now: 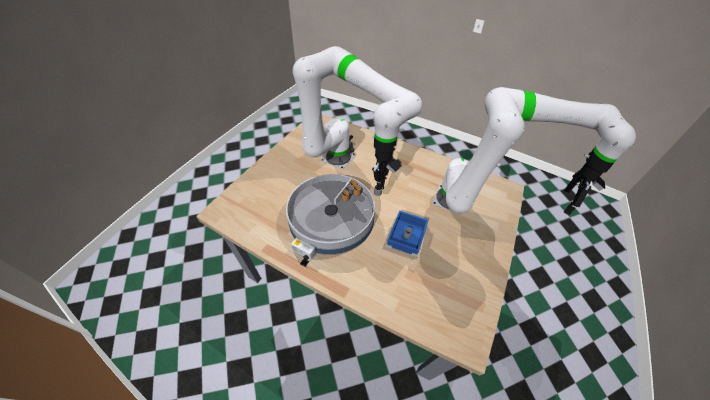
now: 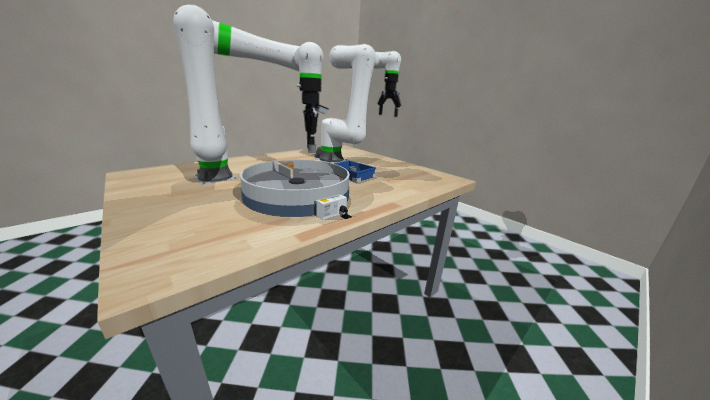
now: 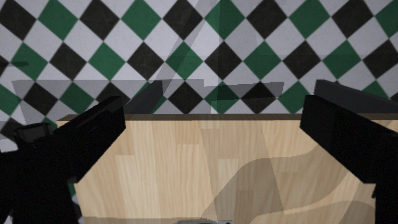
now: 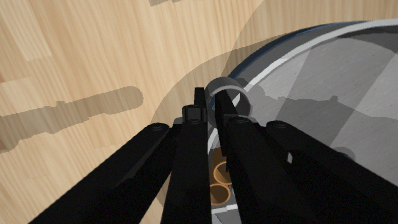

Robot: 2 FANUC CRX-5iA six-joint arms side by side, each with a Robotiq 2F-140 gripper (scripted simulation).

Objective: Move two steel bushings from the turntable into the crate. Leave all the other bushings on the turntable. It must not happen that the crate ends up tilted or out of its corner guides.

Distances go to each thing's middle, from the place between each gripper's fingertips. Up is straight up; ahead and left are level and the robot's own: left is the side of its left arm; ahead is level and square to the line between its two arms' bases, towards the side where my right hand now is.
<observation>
My right hand is 190 mm to the right of the blue crate [image 1: 418, 224], 150 mm above it and 90 mm short of it. The rest, counted from my right hand: turntable [image 2: 303, 178] (180 mm to the right, 160 mm ahead, 120 mm below).
Now: left hand [image 1: 566, 202] 62 cm to the left of the blue crate, 32 cm short of it and 25 cm above it. Also, from my left hand: turntable 99 cm to the right, 40 cm ahead, 22 cm below.
</observation>
